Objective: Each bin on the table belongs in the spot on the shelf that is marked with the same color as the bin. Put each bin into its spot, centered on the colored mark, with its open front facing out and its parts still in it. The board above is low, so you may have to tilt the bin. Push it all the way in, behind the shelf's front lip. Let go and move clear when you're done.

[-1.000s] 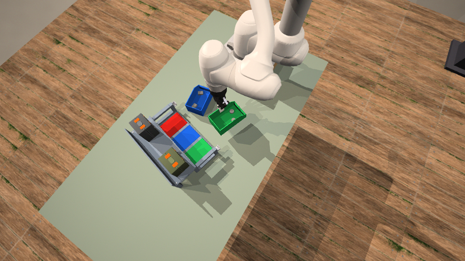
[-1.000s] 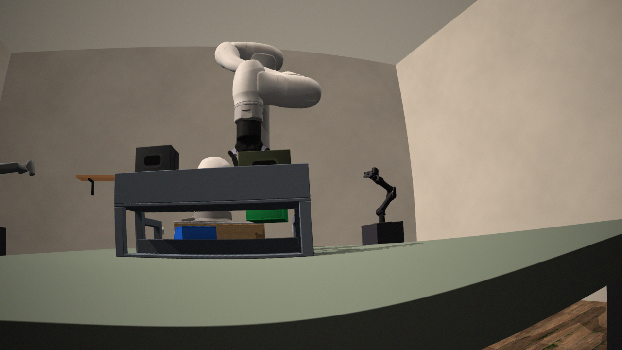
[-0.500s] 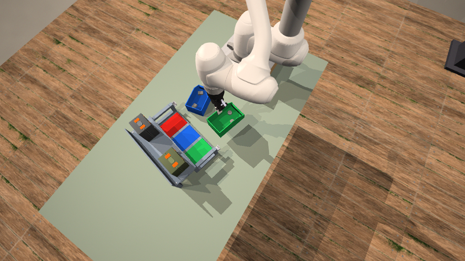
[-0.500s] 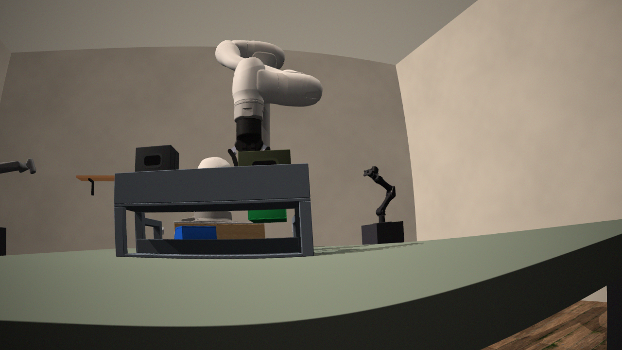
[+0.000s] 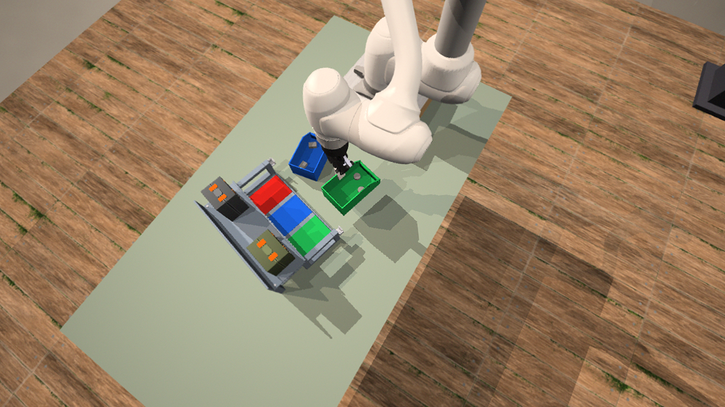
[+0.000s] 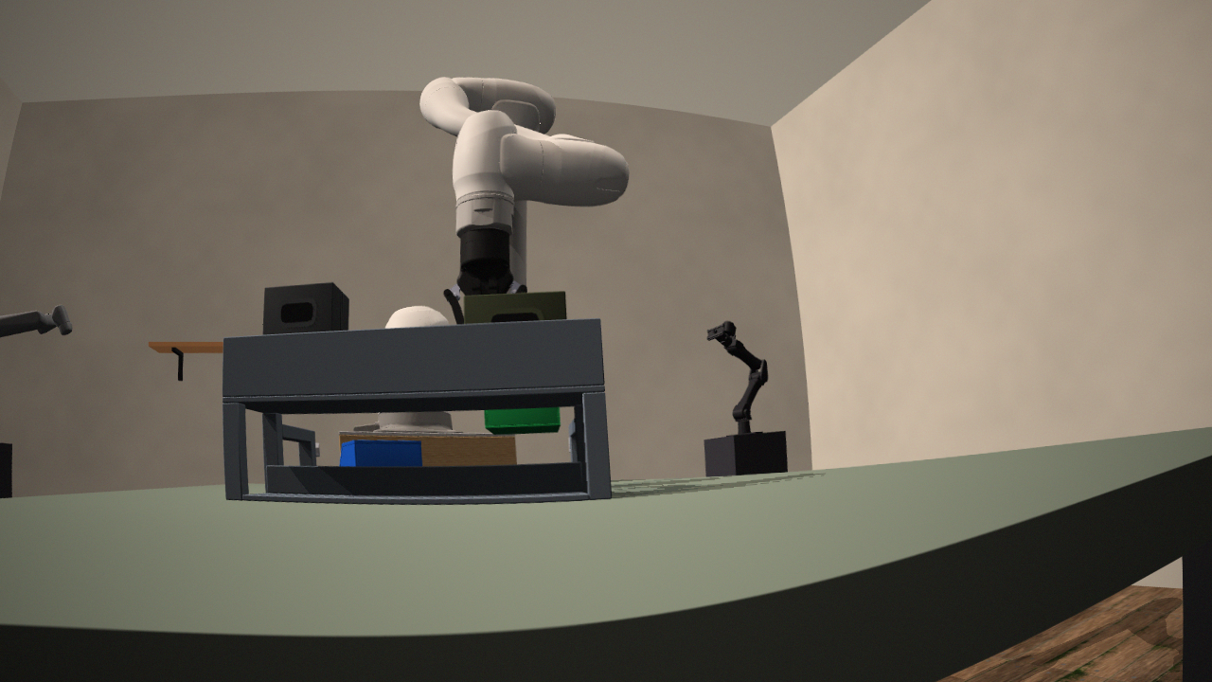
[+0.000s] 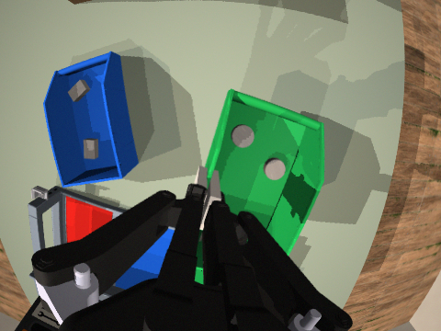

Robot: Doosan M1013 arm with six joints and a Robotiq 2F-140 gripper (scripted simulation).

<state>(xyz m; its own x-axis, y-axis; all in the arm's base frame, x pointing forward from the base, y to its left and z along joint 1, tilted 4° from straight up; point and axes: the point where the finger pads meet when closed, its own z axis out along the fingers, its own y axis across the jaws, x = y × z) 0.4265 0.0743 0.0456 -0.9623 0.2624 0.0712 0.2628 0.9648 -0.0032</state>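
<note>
The green bin lies 10 mm ahead of my hand, 50 mm to the left of it and 40 mm below it. Round my hand: black box: 270 mm ahead, 260 mm to the right; olive box: 330 mm ahead, 40 mm to the right, 10 mm below; blue bin: 60 mm behind, 170 mm to the right, 130 mm below.
</note>
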